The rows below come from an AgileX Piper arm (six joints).
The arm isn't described. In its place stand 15 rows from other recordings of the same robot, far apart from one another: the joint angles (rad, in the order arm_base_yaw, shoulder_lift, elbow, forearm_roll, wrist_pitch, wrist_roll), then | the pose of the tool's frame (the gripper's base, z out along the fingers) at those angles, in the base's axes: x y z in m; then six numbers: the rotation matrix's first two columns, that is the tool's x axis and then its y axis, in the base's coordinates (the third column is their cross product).
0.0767, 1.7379, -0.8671, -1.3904, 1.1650, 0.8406 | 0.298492 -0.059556 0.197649 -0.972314 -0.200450 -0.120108 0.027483 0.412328 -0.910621
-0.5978, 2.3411, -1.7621, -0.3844, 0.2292, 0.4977 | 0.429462 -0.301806 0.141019 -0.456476 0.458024 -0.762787 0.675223 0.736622 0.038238
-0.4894, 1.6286, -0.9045, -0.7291, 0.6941, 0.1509 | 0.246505 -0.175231 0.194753 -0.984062 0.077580 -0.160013 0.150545 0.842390 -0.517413
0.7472, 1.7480, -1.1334, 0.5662, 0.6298, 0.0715 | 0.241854 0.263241 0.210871 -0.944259 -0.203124 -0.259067 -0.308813 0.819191 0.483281
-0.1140, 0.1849, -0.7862, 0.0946, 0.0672, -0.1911 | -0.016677 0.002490 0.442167 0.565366 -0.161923 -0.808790 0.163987 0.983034 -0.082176
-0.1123, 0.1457, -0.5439, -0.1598, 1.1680, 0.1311 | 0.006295 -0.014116 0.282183 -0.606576 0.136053 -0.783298 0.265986 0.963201 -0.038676
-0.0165, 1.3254, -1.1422, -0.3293, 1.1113, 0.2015 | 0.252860 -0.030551 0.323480 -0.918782 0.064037 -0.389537 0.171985 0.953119 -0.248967
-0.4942, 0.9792, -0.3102, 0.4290, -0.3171, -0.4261 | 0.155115 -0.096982 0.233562 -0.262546 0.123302 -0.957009 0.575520 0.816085 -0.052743
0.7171, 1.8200, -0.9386, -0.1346, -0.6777, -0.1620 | 0.287793 0.261100 0.212763 0.101762 -0.260212 -0.960174 -0.716370 0.650537 -0.252222
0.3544, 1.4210, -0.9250, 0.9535, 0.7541, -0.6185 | 0.246277 0.145298 0.269044 -0.836030 -0.150854 -0.527539 -0.468380 0.697001 0.542964
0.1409, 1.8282, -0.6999, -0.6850, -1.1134, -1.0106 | 0.319251 0.097455 0.178256 0.654148 -0.719776 -0.232407 -0.179078 0.151147 -0.972155
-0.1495, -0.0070, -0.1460, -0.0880, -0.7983, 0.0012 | 0.002731 0.005381 0.318810 0.842466 -0.187717 -0.504989 0.168032 0.982131 -0.084757
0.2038, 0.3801, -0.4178, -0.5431, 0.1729, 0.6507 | 0.088554 0.010040 0.314555 -0.035928 0.108497 -0.993447 -0.111175 0.987485 0.111867
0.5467, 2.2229, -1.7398, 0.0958, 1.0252, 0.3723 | 0.385337 0.243216 0.157953 -0.986909 -0.122609 -0.104776 -0.136318 0.981332 0.135662
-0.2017, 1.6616, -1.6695, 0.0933, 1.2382, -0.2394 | 0.343828 -0.062127 0.364002 -0.905501 -0.025654 -0.423568 -0.024618 0.999666 -0.007918
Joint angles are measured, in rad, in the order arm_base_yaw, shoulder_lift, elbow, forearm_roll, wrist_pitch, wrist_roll. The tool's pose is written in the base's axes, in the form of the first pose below.
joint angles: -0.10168, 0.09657, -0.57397, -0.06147, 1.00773, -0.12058
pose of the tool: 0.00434 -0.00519 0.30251 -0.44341 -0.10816 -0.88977 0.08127 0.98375 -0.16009
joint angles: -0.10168, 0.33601, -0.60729, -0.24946, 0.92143, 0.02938
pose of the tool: 0.04732 -0.02281 0.31467 -0.54695 -0.06557 -0.83459 0.20069 0.95759 -0.20676
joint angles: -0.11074, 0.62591, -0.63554, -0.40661, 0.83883, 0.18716
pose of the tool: 0.10413 -0.03852 0.30986 -0.66778 -0.01510 -0.74420 0.26845 0.92762 -0.25971
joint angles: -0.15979, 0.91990, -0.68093, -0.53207, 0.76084, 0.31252
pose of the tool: 0.16058 -0.05812 0.29147 -0.76573 0.03764 -0.64207 0.31193 0.89475 -0.31956
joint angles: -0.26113, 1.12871, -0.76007, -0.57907, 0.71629, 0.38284
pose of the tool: 0.19746 -0.08661 0.27915 -0.79537 0.13986 -0.58977 0.39495 0.85768 -0.32924
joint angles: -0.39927, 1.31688, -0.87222, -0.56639, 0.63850, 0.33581
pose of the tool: 0.22959 -0.12846 0.27047 -0.79896 0.19738 -0.56807 0.44309 0.83188 -0.33414
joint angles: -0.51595, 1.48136, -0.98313, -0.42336, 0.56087, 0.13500
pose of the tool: 0.25539 -0.16772 0.25644 -0.81490 0.20697 -0.54138 0.42053 0.85393 -0.30653
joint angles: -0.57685, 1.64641, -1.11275, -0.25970, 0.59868, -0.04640
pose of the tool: 0.27940 -0.19751 0.23608 -0.84994 0.24674 -0.46554 0.39517 0.88294 -0.25349
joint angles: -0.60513, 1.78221, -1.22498, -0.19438, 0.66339, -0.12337
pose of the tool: 0.29777 -0.21913 0.21555 -0.87961 0.27797 -0.38603 0.38086 0.89774 -0.22140
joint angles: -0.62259, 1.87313, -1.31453, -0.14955, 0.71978, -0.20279
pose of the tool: 0.31028 -0.23373 0.20288 -0.90510 0.26947 -0.32891 0.34648 0.91580 -0.20315
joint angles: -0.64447, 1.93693, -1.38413, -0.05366, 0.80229, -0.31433
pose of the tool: 0.31628 -0.24208 0.19315 -0.92612 0.26545 -0.26802 0.30949 0.94091 -0.13753
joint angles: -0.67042, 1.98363, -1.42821, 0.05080, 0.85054, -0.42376
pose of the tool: 0.31957 -0.24897 0.18459 -0.93498 0.25625 -0.24526 0.27866 0.95845 -0.06093
